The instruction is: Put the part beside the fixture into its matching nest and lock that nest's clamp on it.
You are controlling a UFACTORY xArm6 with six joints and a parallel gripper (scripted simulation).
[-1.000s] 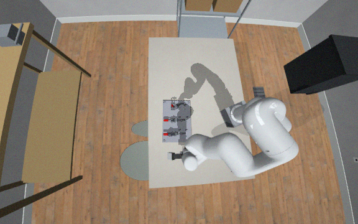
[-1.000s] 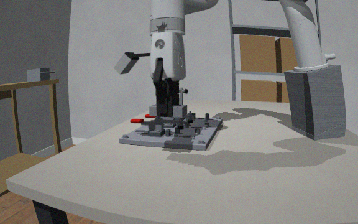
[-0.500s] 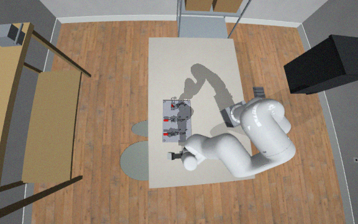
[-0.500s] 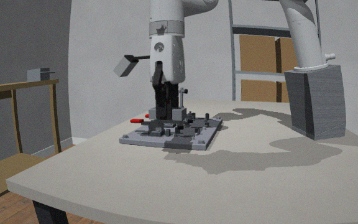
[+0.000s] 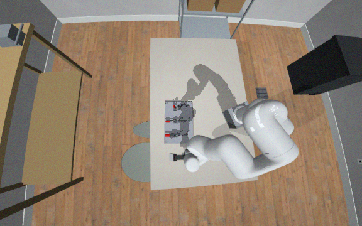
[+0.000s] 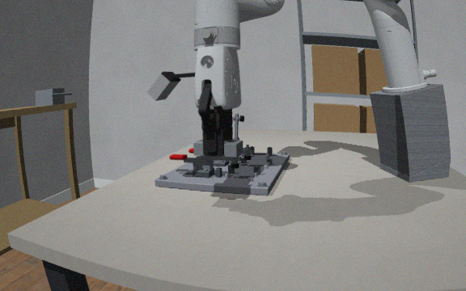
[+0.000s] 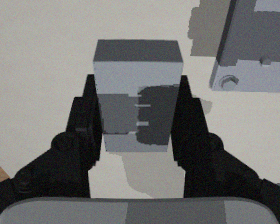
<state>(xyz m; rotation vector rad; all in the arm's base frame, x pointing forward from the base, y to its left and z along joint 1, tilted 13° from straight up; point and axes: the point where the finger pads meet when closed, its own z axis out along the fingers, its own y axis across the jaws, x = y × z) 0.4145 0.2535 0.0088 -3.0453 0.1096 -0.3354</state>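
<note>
Right now the grey fixture plate is 26 cm to the right of my hand, 10 cm below it and 3 cm ahead of it. The rest, counted from my hand: grey block part 1 cm below.
</note>
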